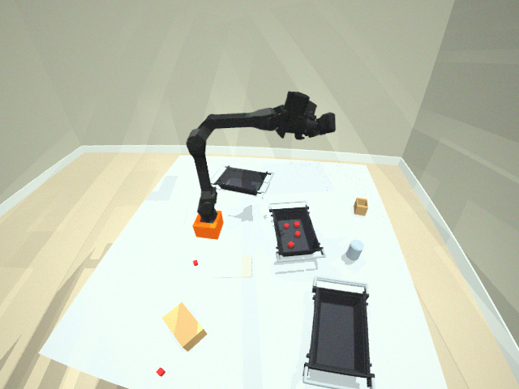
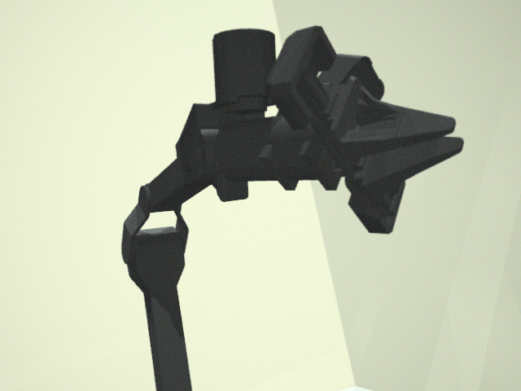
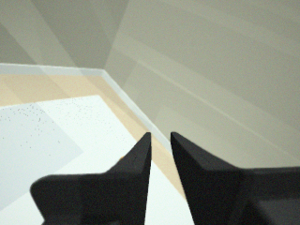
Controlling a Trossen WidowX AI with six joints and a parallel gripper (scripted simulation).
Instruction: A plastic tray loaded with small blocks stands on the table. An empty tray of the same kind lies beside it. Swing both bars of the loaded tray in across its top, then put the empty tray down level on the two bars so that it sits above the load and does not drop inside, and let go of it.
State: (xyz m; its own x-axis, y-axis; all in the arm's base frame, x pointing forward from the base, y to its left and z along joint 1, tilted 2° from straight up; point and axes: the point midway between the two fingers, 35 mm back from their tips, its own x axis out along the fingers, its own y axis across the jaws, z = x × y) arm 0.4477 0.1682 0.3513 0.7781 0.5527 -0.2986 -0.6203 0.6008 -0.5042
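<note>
Now: gripper tip 10 cm past the red block, 22 cm to the left of it and 42 cm above it. Also, from my gripper tip: grey cylinder: 16 cm ahead, 23 cm to the right, 40 cm below; then dark plastic tray: 41 cm behind, 16 cm to the left, 39 cm below; then small tan box: 23 cm ahead, 5 cm to the left, 42 cm below.
</note>
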